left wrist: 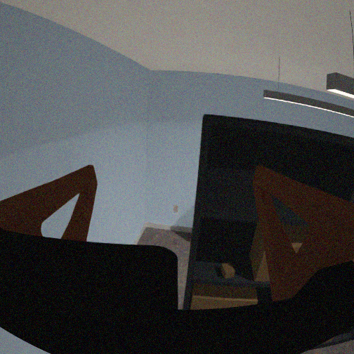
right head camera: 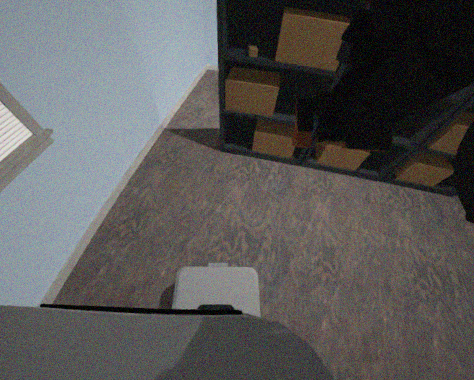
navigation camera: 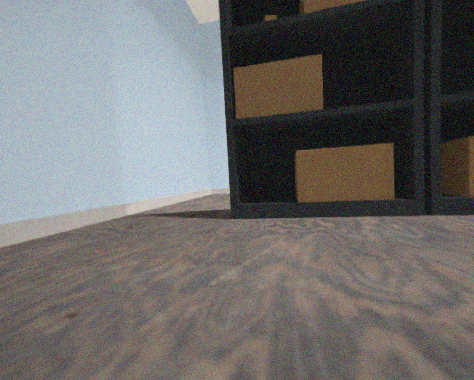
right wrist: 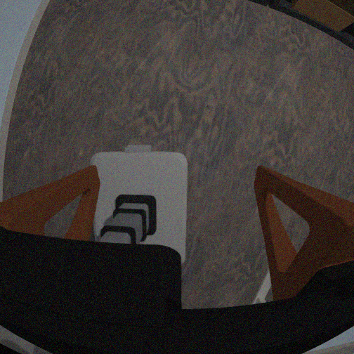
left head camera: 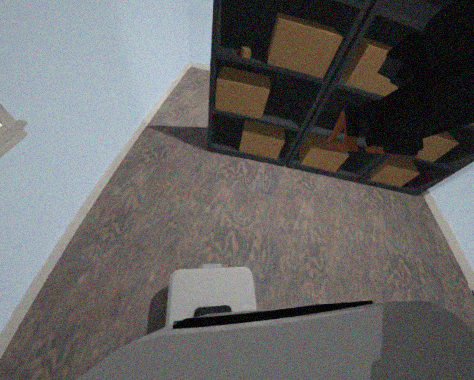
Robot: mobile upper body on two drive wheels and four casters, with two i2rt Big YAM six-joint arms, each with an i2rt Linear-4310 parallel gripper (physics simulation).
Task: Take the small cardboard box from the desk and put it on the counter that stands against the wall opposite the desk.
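Places are measured from the left arm's base along level axes (x ahead, y left, z up), in centimetres.
Pixels of known places: right gripper, fingertip midpoint: (right head camera: pixel 318 143) (left head camera: pixel 347 147).
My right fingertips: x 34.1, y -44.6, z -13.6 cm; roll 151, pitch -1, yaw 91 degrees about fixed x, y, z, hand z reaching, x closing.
Observation:
Behind a point stands the place of what it marks.
The small cardboard box of the task, the desk and the counter do not show in these views. My left gripper (left wrist: pixel 174 173) is open and empty in the left wrist view, its orange fingers wide apart, facing the wall corner and the dark shelf unit. My right gripper (right wrist: pixel 176 174) (left head camera: pixel 357 145) @(x 34.1, y -44.6, z -13.6 cm) is open and empty. In the right wrist view it points down over the floor and the white base; in the left head view it appears in front of the shelf unit. In the right head view the dark arm hides most of it.
A dark shelf unit (left head camera: pixel 250 155) @(x 153.2, y -66.8, z -134.2 cm) (right head camera: pixel 222 35) @(x 162.6, y -21.7, z -29.8 cm) (navigation camera: pixel 325 208) @(x 153.3, y -65.8, z -136.5 cm) holds several cardboard boxes, with a small tan block (left head camera: pixel 245 52) @(x 161.8, y -43.0, z -38.2 cm) (right head camera: pixel 253 51) @(x 161.9, y -44.1, z -38.3 cm) on an upper shelf. A blue wall (left head camera: pixel 100 75) @(x 163.1, y 66.5, z -65.3 cm) (navigation camera: pixel 75 100) @(x 171.2, y 64.8, z -70.8 cm) runs along the left. My white base (left head camera: pixel 212 290) @(x 19.0, y -22.4, z -115.0 cm) (right wrist: pixel 170 200) stands on the brown floor (navigation camera: pixel 225 300) @(x 76.3, y -19.2, z -141.0 cm).

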